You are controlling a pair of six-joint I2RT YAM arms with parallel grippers.
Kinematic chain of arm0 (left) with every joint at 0, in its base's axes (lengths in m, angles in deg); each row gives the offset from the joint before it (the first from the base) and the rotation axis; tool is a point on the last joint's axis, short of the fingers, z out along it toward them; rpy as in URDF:
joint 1: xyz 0 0 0.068 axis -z
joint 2: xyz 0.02 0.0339 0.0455 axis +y
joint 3: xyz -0.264 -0.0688 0 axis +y
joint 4: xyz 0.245 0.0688 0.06 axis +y
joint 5: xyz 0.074 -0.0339 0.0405 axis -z
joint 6: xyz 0.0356 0 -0.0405 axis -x
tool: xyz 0 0 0 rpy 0 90 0
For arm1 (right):
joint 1: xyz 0 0 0.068 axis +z
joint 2: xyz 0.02 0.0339 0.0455 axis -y
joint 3: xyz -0.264 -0.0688 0 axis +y
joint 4: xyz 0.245 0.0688 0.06 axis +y
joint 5: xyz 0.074 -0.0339 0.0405 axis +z
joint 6: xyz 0.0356 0 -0.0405 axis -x
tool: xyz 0 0 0 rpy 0 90 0
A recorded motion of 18 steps. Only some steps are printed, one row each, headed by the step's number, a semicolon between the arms.
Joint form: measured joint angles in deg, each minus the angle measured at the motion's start. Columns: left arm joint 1, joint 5, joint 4, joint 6, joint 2, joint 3; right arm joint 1, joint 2, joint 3, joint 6, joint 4, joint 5.
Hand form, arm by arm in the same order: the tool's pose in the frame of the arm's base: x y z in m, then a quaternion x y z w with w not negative. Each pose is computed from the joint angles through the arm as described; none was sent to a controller.
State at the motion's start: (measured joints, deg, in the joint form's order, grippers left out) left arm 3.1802 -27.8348 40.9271 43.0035 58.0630 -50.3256; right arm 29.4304 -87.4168 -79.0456 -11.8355 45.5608 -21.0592
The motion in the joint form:
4: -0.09 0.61 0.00 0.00 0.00 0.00; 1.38 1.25 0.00 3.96 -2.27 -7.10
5: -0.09 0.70 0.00 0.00 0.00 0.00; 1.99 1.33 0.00 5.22 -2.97 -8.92
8: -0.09 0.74 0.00 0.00 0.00 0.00; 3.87 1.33 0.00 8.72 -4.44 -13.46
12: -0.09 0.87 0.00 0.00 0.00 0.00; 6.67 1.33 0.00 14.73 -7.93 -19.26
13: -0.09 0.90 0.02 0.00 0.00 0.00; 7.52 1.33 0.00 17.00 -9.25 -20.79
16: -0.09 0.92 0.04 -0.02 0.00 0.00; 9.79 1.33 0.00 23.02 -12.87 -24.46
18: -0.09 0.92 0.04 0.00 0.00 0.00; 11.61 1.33 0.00 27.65 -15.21 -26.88
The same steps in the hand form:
4: 0.2016 0.0054 0.2847 -0.38845 0.82640 0.06834 0.40186; 0.2835 0.1495 0.3249 -0.10071 0.91081 -0.10718 0.38574
5: 0.2016 0.0054 0.2847 -0.38826 0.82666 0.06766 0.40164; 0.2827 0.1518 0.3265 -0.10757 0.90466 -0.12090 0.39421
8: 0.2016 0.0054 0.2846 -0.38817 0.82677 0.06735 0.40154; 0.2797 0.1596 0.3294 -0.12998 0.88884 -0.15673 0.41050
12: 0.2016 0.0053 0.2846 -0.38789 0.82714 0.06637 0.40123; 0.2757 0.1725 0.3353 -0.16394 0.86090 -0.20141 0.43751
13: 0.2016 0.0053 0.2846 -0.38781 0.82729 0.06621 0.40101; 0.2745 0.1767 0.3374 -0.17622 0.85125 -0.21415 0.44549
16: 0.2016 0.0053 0.2846 -0.38761 0.82748 0.06621 0.40081; 0.2706 0.1881 0.3432 -0.20681 0.82533 -0.24493 0.46484
18: 0.2016 0.0053 0.2846 -0.38775 0.82742 0.06614 0.40082; 0.2664 0.1969 0.3470 -0.23163 0.80607 -0.26698 0.47467

